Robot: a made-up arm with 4 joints.
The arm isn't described. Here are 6 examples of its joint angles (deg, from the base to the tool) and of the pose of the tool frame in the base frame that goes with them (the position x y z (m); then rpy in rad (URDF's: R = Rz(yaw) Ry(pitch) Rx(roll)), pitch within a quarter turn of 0, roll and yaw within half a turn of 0).
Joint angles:
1: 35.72 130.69 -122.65 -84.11
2: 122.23 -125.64 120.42 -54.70
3: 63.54 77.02 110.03 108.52
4: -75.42 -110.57 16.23 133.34
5: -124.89 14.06 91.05 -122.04
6: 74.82 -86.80 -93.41 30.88
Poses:
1: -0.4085 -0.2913 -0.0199 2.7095 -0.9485 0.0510
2: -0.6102 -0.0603 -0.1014 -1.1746 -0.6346 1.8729
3: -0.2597 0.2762 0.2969 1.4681 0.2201 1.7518
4: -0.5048 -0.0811 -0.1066 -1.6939 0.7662 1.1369
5: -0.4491 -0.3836 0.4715 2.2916 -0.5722 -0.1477
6: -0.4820 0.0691 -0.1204 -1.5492 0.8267 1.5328
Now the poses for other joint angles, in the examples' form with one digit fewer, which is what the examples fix.
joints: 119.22 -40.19 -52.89 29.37
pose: -0.325 -0.003 -0.173 -2.076 0.691 0.430
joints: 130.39 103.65 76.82 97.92
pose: -0.163 0.163 0.285 1.386 0.591 1.284
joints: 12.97 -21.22 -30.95 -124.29
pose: -0.449 -0.225 0.327 0.062 0.427 2.765
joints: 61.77 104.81 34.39 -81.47
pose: -0.145 0.237 -0.003 -1.999 1.275 -2.211
